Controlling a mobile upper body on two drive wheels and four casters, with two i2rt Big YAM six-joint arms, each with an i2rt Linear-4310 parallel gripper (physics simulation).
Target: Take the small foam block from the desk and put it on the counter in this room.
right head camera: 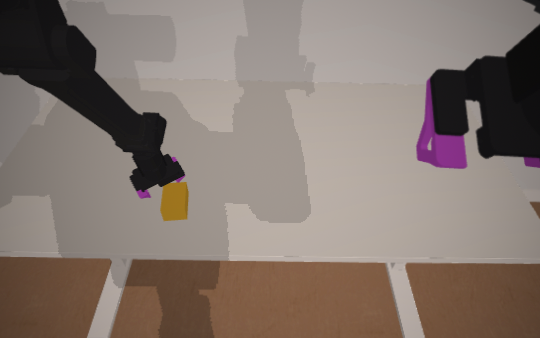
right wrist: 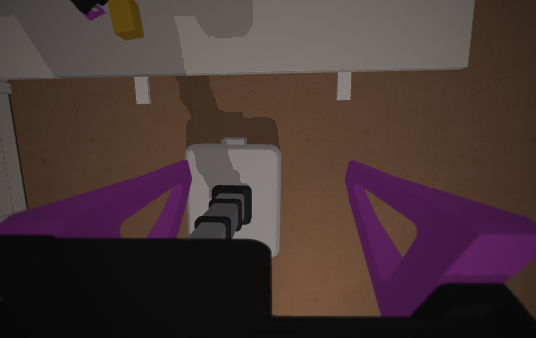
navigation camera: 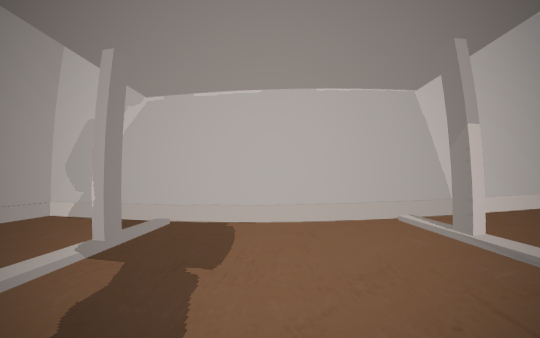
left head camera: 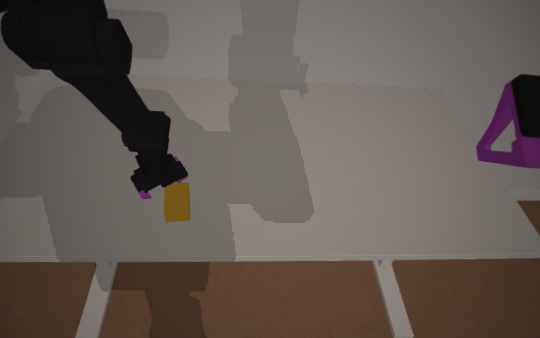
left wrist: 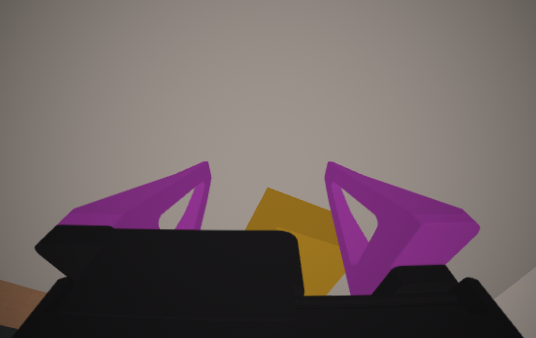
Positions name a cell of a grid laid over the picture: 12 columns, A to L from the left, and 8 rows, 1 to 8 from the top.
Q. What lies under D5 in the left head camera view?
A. A yellow foam block.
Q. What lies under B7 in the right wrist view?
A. The right gripper.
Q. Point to a white desk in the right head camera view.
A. G5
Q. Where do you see a white desk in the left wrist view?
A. C3
